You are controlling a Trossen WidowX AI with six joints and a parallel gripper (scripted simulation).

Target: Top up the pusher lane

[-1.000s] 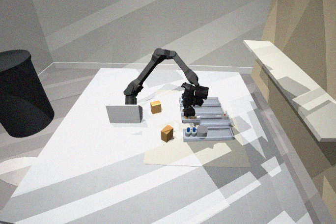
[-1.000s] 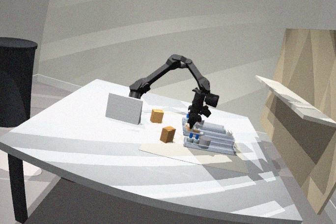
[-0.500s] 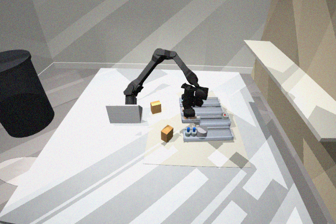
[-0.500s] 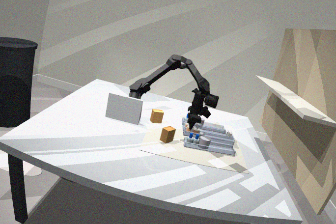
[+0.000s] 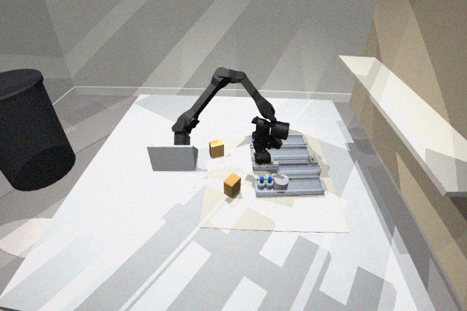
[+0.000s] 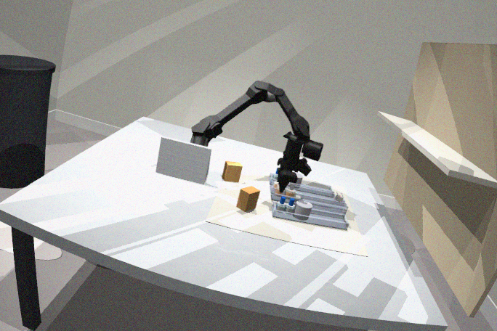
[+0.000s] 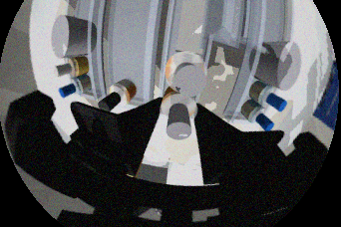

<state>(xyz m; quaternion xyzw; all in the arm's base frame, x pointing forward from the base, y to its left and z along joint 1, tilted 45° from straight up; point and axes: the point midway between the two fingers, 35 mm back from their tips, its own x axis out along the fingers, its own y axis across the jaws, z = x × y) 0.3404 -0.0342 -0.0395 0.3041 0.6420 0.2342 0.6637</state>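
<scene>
My gripper tip is 140 mm short of the grey lane rack, 40 mm to the left of it and 20 mm above it. Also, from my gripper tip: shelf 500 mm ahead, 330 mm above, 80 mm to the right.
</scene>
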